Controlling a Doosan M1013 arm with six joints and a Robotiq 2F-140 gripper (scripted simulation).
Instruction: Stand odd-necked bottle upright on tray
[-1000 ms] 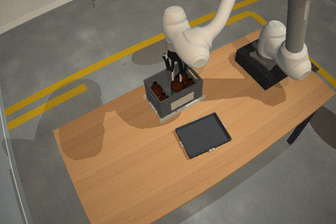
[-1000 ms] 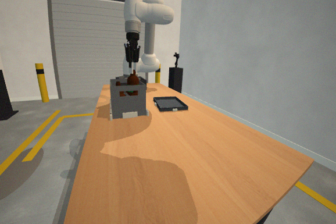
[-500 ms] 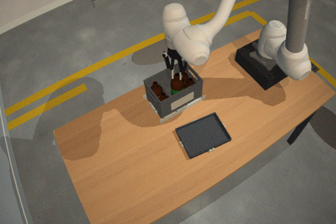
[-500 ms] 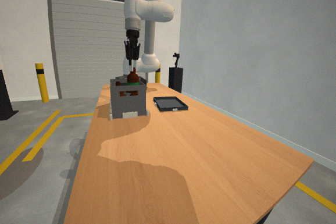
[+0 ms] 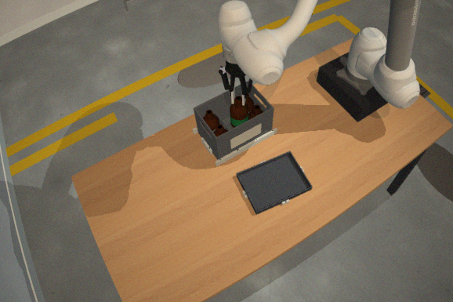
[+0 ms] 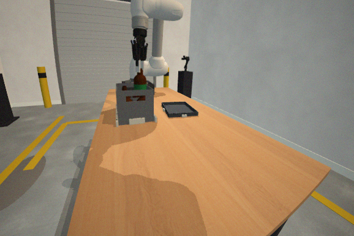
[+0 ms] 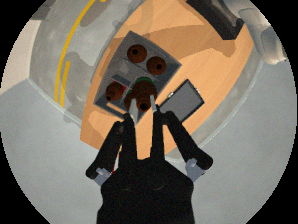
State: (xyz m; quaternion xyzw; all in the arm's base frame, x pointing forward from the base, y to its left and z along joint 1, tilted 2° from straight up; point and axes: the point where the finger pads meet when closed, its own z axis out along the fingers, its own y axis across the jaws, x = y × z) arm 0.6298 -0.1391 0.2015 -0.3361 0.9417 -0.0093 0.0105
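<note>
Now: hand 90 mm above the glass bottle. The rest, counted from my hand: dark tray 30 mm ahead, 250 mm to the left, 270 mm below; grey crate 10 mm behind, 40 mm to the right, 200 mm below.
</note>
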